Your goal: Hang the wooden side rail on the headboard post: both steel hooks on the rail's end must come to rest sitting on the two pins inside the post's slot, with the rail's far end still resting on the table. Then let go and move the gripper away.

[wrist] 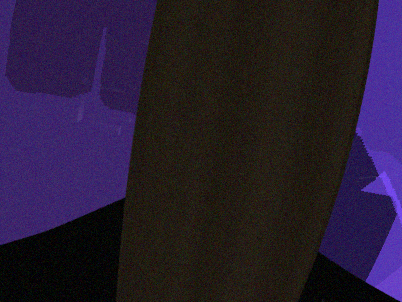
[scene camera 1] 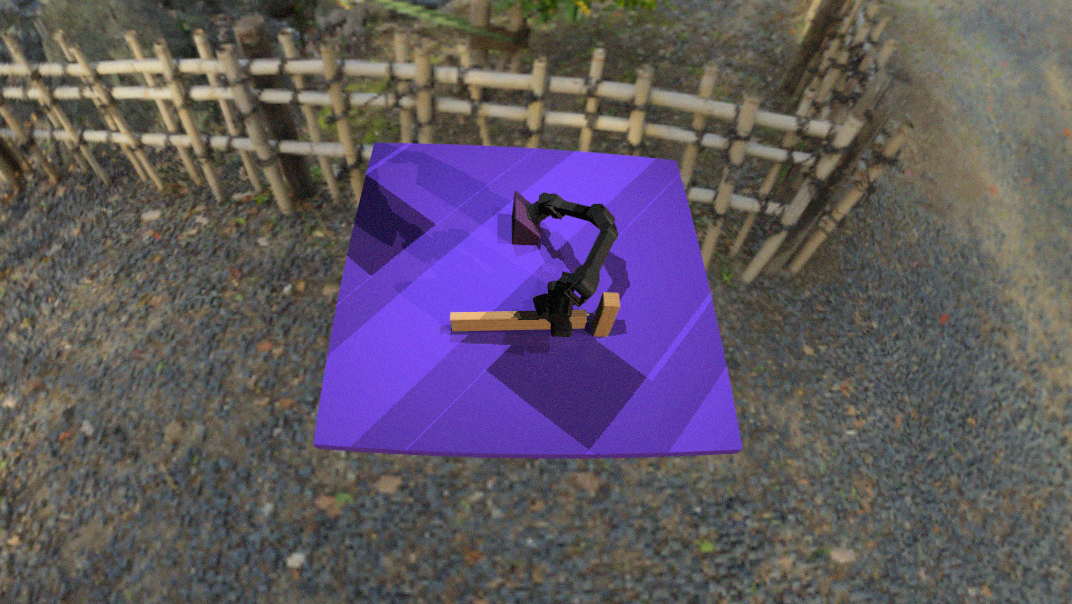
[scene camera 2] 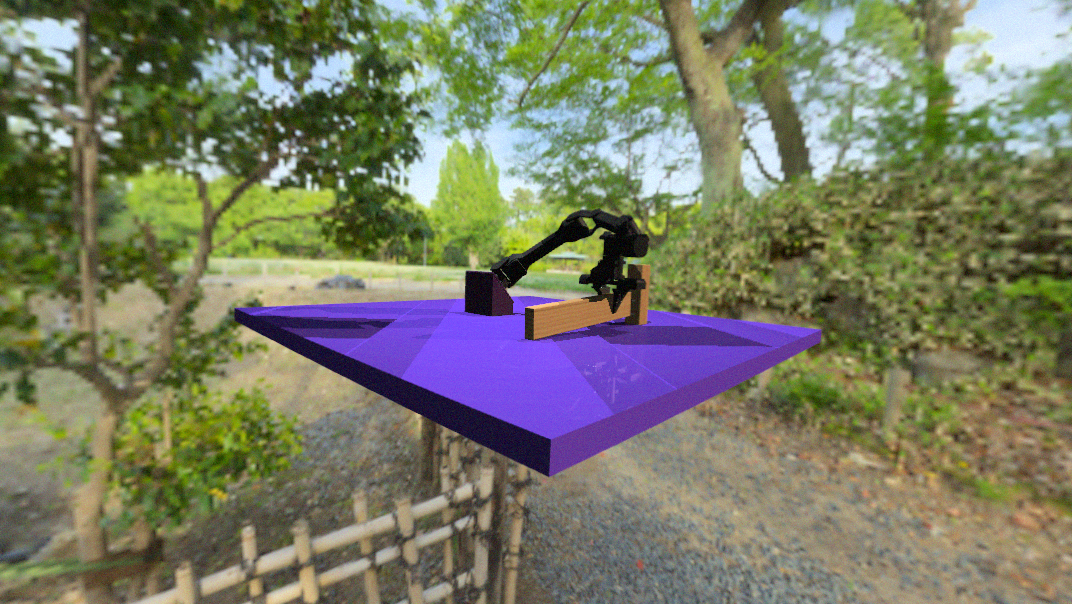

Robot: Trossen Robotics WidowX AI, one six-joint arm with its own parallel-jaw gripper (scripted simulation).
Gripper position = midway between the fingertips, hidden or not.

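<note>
My gripper (scene camera 2: 609, 312), (scene camera 1: 556, 322), (wrist: 196, 216). Wooden side rail (wrist: 244, 123), (scene camera 1: 499, 320), (scene camera 2: 544, 320). Wooden headboard post (scene camera 1: 609, 305), (scene camera 2: 640, 298).
</note>
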